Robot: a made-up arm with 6 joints.
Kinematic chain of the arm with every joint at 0, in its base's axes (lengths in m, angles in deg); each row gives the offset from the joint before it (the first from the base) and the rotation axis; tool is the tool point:
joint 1: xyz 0 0 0.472 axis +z
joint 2: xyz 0.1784 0 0 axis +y
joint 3: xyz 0 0 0.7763 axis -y
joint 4: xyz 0 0 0.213 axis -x
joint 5: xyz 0.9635 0 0 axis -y
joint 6: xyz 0.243 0 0 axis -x
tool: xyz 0 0 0
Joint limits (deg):
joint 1: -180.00..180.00
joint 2: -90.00..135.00
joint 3: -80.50..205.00
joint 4: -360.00..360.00
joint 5: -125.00..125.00
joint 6: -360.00..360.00
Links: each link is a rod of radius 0.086 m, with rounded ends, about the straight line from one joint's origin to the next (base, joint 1, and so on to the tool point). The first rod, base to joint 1, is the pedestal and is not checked.
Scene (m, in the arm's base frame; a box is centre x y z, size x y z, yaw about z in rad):
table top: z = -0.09
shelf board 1: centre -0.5 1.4 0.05 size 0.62 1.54 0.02 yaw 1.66
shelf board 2: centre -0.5 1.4 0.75 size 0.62 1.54 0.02 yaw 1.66
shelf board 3: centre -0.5 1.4 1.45 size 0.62 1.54 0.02 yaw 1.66
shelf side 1: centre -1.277 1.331 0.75 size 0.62 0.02 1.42 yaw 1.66
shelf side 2: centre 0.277 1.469 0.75 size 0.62 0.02 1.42 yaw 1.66
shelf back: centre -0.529 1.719 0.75 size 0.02 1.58 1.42 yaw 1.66
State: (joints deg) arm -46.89 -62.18 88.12 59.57 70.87 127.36
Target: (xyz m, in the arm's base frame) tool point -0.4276 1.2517 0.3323
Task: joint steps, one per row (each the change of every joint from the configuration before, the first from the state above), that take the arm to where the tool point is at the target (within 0.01 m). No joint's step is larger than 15 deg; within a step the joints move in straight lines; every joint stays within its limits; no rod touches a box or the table.
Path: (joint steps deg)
1: 4.83 10.51 14.89 -1.26 11.60 0.00
2: 4.83 10.50 14.90 -1.26 11.61 0.00
3: 4.83 10.51 14.89 -1.26 11.60 0.00
4: -7.37 -3.37 11.73 -1.28 2.17 0.00
5: -7.36 -3.37 11.73 -1.29 2.17 0.00
6: -7.37 -3.36 11.73 -1.28 2.17 0.00
7: -2.62 -5.62 -10.70 1.54 -5.30 0.00
8: -2.63 -5.62 -10.70 1.54 -5.31 0.00
9: -2.62 -5.62 -10.69 1.54 -5.30 0.00

